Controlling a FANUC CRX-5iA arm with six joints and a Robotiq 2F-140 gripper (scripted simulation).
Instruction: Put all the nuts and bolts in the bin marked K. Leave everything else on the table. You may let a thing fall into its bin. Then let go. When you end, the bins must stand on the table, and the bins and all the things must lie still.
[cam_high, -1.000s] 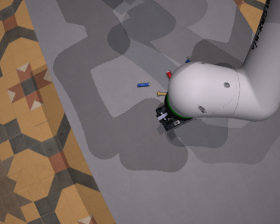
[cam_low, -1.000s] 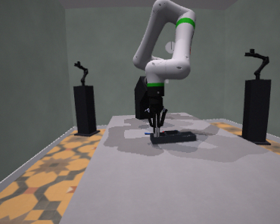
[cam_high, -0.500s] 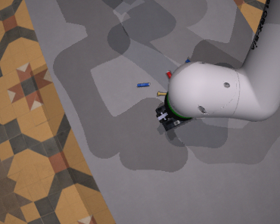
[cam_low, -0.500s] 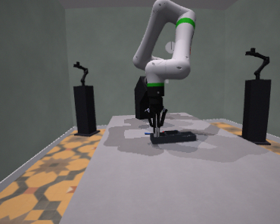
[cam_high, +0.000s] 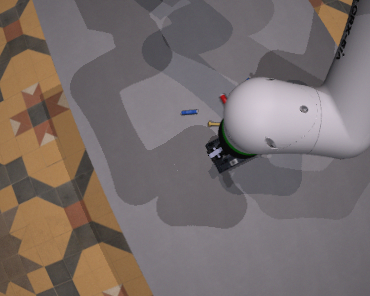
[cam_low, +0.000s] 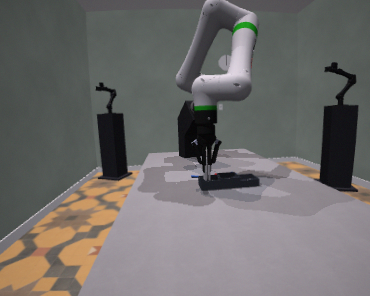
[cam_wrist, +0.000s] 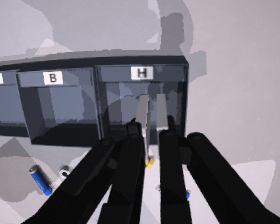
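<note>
Now: hand 9 cm to the right of the dark tray, 4 cm above it and 3 cm past it. From my hand the other things lie so: yellow bolt: 8 cm behind, 6 cm below, 2 cm to the right; then thin blue piece: 12 cm behind, 8 cm to the right, 6 cm below; then red cylinder: 14 cm behind, 6 cm below, 2 cm to the left.
</note>
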